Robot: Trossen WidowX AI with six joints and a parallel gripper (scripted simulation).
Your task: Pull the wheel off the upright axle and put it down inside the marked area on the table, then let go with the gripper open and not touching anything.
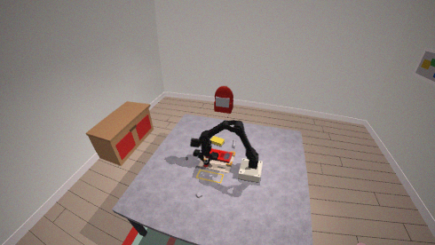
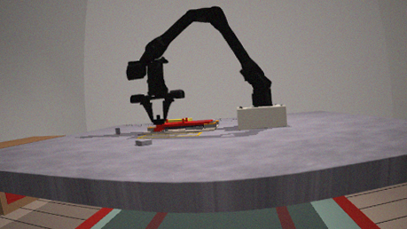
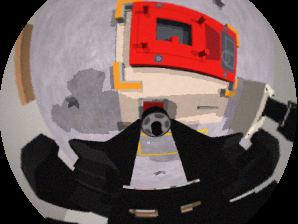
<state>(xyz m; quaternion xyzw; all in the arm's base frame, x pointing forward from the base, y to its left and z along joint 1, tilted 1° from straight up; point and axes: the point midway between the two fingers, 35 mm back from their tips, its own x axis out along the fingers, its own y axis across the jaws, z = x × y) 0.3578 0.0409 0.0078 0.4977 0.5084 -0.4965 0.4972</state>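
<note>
The wheel lies right at my gripper tip. The rest, counted from my gripper tip: beige base plate 10 cm to the right, 6 cm behind, 3 cm below; upright axle right at my gripper tip; small grey block 28 cm to the left, 4 cm behind, 3 cm below.
</note>
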